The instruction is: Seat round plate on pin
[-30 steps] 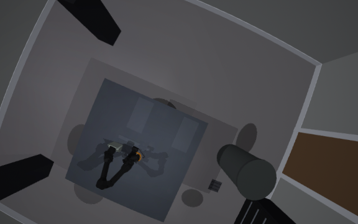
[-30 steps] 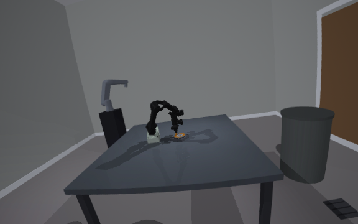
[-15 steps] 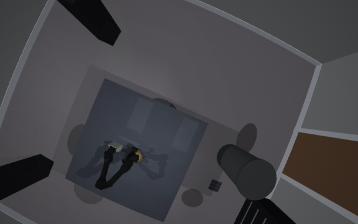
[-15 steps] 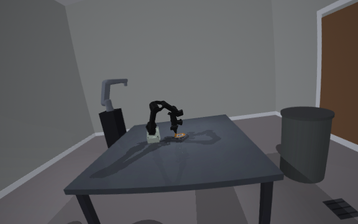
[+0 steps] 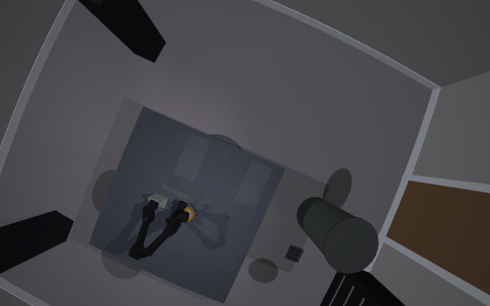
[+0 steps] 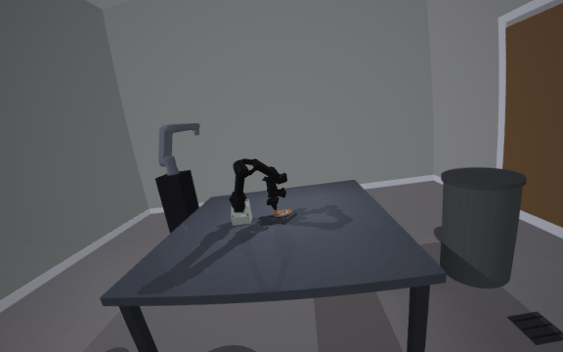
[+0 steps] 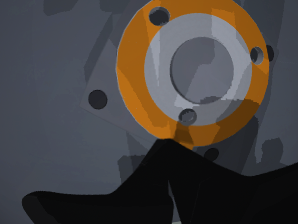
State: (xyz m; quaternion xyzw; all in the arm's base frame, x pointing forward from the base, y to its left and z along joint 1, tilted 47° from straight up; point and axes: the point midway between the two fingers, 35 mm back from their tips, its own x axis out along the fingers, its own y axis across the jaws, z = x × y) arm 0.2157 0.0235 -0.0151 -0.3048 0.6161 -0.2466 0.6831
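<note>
Right now my gripper tip is 50 mm short of the base, 20 mm to the left of it and 20 mm above it.
</note>
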